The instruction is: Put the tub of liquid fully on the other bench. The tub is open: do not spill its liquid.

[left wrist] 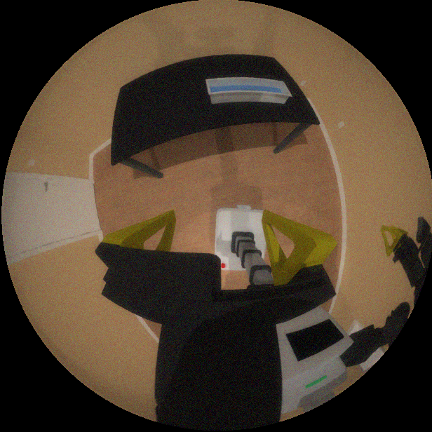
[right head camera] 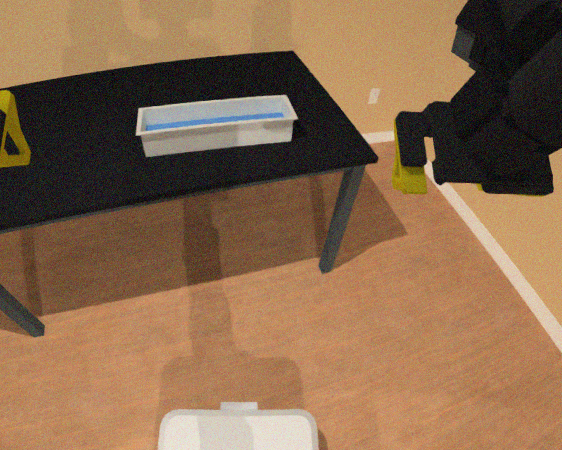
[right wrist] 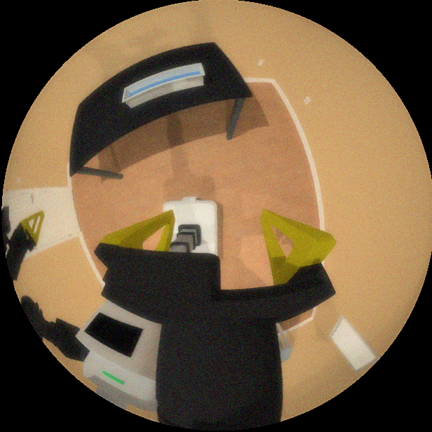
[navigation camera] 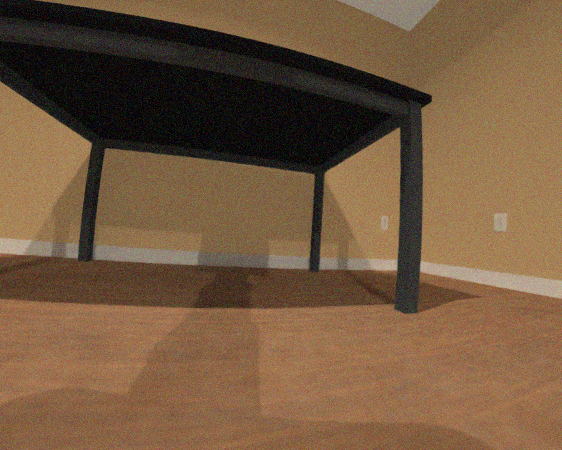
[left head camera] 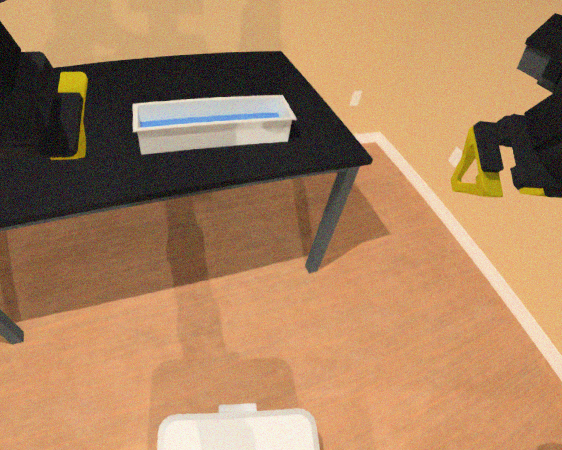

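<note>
The white open tub (left head camera: 215, 135) (right head camera: 220, 136) (left wrist: 250, 98) (right wrist: 167, 90) stands upright on the black bench (left head camera: 210, 172) (right head camera: 215, 175) (left wrist: 165, 115) (right wrist: 100, 125), towards its right end, with blue liquid inside. My left gripper (left wrist: 218, 214) is open and empty, high and apart from the tub; in the left head camera it shows at the left, seen side-on, over the bench. My right gripper (right wrist: 217, 214) is open and empty, off to the right of the bench and apart from the tub. The other bench cannot be made out in these views.
The bench's legs (left head camera: 332, 220) (right head camera: 342, 220) (navigation camera: 410, 210) stand on the wood floor. My white base (left head camera: 237, 432) (right head camera: 237, 432) is in front of the bench. Walls with white skirting (navigation camera: 480, 277) run behind and at the right. A pale door (left wrist: 50, 215) shows at the left. A grey-blue object (right wrist: 285, 346) partly shows behind my right gripper.
</note>
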